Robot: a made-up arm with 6 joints.
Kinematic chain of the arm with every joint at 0, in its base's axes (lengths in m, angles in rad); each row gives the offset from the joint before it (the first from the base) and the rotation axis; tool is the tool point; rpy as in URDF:
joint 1: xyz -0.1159 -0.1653 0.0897 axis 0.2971 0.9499 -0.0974
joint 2: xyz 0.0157 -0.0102 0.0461 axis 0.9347 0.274 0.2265
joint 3: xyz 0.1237 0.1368 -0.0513 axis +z
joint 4: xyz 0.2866 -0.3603 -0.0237 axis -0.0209 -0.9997 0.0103
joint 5: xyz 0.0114 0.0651 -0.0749 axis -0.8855 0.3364 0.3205
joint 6: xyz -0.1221 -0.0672 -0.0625 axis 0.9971 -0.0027 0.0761
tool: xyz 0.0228 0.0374 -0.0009 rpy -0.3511 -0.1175 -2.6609
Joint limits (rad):
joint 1: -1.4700..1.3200
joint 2: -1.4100..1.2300
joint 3: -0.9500..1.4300
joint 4: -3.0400..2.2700
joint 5: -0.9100..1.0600
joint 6: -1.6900..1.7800
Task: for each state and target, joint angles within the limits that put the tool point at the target. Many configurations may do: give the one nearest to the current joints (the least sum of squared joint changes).
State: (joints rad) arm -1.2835 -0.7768 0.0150 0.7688 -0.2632 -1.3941
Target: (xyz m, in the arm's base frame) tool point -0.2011 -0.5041 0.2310
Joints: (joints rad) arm -1.3189 -0.8272 -0.8265 0.0657 -0.0582 -1.3519
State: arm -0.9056 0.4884 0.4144 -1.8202 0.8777 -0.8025
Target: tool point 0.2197 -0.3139 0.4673
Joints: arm -0.7601 0.0829 0.1542 -2.0211 1.0600 -0.9516
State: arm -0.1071 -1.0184 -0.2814 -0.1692 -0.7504 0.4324
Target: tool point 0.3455 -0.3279 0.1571
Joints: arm -0.2313 -0.6461 0.4139 0.0245 -0.9100 0.3784
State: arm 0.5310 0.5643 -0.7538 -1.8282 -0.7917 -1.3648
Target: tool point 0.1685 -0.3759 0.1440
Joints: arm 0.1801 0.2212 -0.2853 -2.4165 -0.6011 -1.3935
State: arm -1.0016 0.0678 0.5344 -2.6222 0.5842 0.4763
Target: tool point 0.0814 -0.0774 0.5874
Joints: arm -1.1348 0.2115 0.4200 -2.2905 0.3586 0.4250
